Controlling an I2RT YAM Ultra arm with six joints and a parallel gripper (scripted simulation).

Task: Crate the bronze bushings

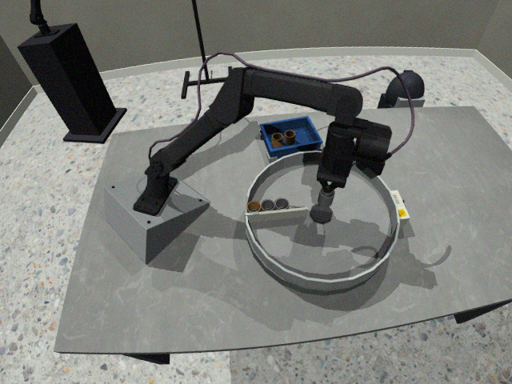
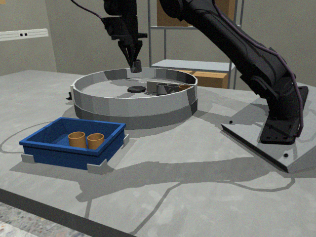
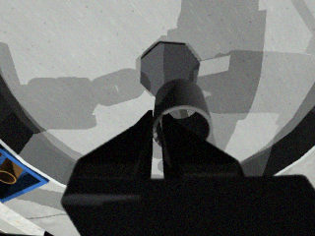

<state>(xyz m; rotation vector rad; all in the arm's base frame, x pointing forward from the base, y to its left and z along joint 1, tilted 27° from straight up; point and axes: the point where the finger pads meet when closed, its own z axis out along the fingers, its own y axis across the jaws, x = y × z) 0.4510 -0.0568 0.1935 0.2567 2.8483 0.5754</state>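
My gripper is now 100 mm above the turntable and 10 mm to the left of it. From my hand the other things lie so: blue crate 320 mm to the left, 130 mm below, 120 mm behind.
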